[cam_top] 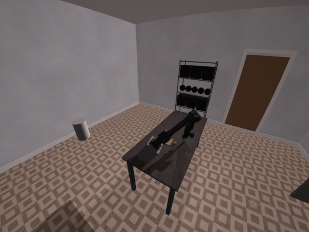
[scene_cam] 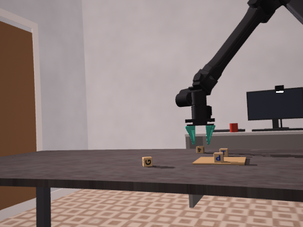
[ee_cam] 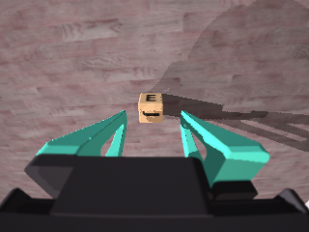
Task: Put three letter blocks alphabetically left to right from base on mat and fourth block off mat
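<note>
My hand is 80 mm past the mat, 230 mm to the right of it and 40 mm above it. Round my hand: block (90 mm behind, 110 mm to the left, 30 mm below).
</note>
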